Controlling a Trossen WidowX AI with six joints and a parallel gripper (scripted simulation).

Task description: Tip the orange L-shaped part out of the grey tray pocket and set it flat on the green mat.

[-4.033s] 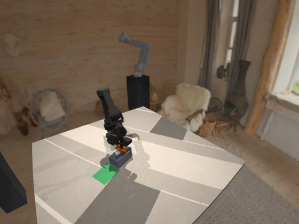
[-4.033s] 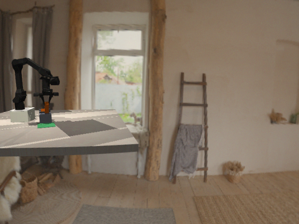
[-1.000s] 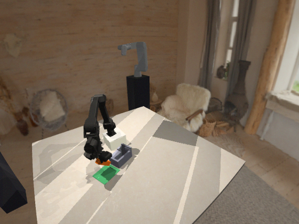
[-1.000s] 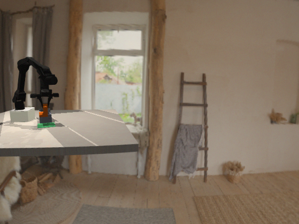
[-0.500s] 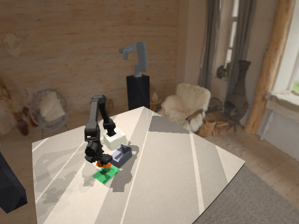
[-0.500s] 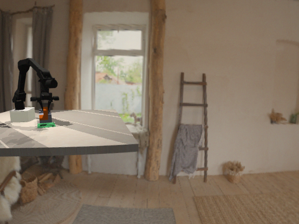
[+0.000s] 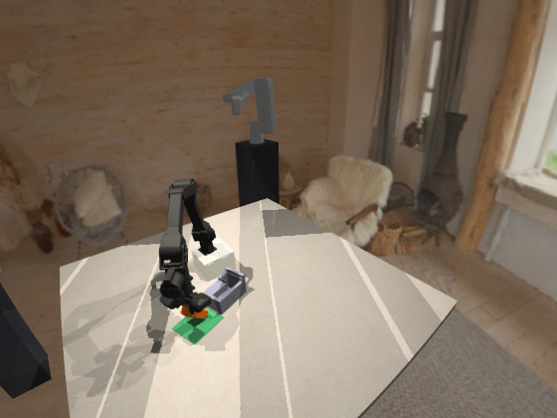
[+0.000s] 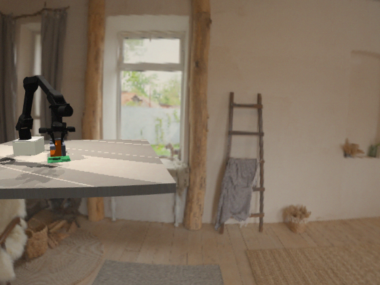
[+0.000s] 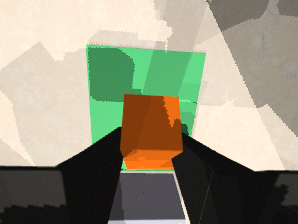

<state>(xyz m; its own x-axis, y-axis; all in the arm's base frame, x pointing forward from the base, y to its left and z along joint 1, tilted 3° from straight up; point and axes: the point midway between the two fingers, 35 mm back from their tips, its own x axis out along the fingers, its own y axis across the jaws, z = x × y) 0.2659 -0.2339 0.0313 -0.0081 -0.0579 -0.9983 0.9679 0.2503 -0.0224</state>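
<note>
My gripper tip is 3 cm to the right of the orange L-shaped part, 3 cm above it and 2 cm past it. The rest, counted from my gripper tip: green mat (9 cm below, 2 cm to the left, 1 cm behind).
</note>
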